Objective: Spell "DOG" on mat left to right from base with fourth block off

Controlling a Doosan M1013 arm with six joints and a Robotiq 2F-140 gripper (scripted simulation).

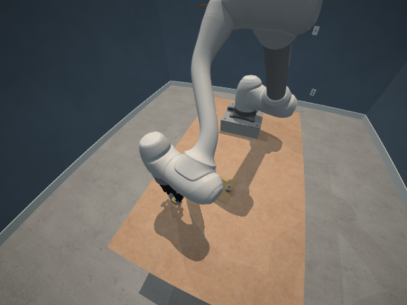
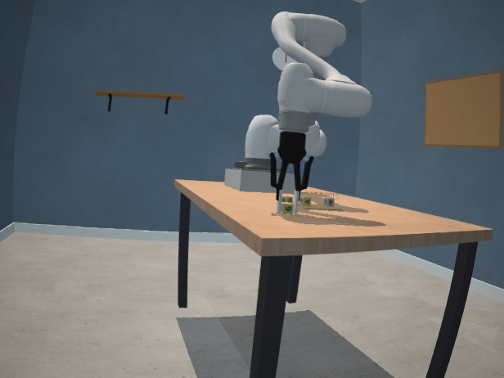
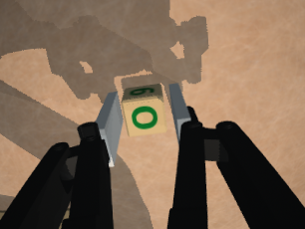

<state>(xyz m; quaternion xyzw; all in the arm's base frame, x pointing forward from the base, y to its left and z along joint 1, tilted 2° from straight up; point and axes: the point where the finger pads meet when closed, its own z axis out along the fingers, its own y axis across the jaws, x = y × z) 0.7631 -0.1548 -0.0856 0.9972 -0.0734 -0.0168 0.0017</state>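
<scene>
My hand is 18 cm to the right of the tan mat, 16 cm past it and 3 cm above it. The rest, counted from my hand: G block 16 cm behind, 13 cm to the left, 1 cm below; D block 23 cm to the left, 17 cm behind, 1 cm below.
</scene>
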